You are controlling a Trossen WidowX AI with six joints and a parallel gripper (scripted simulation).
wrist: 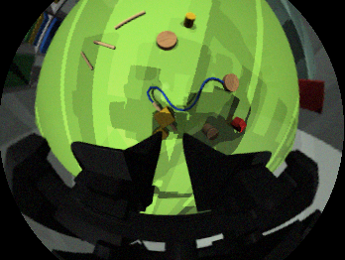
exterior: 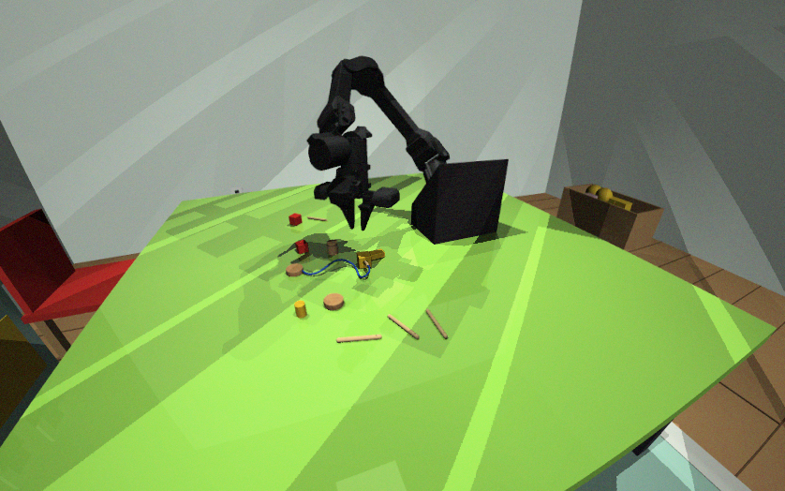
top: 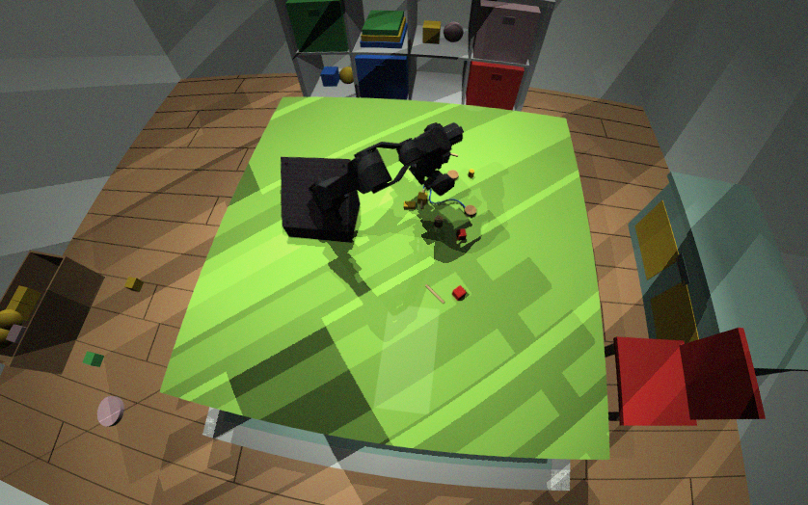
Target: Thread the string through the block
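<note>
Right now the thin wooden stick is 1 cm behind my gripper tip, 2 cm to the left of it and 8 cm below it. Also, from my gripper tip: yellow cylinder: 14 cm ahead, 16 cm to the left, 8 cm below; then round wooden button: 16 cm ahead, 8 cm below; then brown cylinder: 6 cm ahead, 7 cm to the right, 8 cm below.
</note>
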